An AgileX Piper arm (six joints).
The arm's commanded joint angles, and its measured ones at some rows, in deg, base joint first. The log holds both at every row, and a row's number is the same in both.
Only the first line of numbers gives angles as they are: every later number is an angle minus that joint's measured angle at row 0.
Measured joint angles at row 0:
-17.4, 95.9, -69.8, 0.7, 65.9, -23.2
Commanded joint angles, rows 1 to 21:
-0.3, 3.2, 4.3, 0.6, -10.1, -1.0
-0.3, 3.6, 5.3, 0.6, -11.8, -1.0
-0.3, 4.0, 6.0, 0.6, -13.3, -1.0
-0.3, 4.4, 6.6, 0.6, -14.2, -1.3
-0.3, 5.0, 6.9, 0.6, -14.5, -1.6
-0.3, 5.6, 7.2, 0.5, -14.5, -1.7
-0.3, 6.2, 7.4, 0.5, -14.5, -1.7
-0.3, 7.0, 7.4, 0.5, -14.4, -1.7
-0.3, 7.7, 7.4, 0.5, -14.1, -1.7
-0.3, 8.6, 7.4, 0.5, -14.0, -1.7
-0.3, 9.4, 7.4, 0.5, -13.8, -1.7
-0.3, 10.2, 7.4, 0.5, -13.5, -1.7
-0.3, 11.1, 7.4, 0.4, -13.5, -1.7
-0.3, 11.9, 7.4, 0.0, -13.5, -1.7
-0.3, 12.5, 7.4, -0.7, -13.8, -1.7
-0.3, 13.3, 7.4, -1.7, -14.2, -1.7
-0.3, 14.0, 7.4, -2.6, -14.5, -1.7
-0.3, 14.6, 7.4, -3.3, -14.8, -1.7
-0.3, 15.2, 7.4, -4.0, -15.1, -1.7
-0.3, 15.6, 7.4, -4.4, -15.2, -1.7
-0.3, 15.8, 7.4, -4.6, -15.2, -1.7
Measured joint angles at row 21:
0.0, 14.5, 7.3, -2.4, -14.3, -1.1
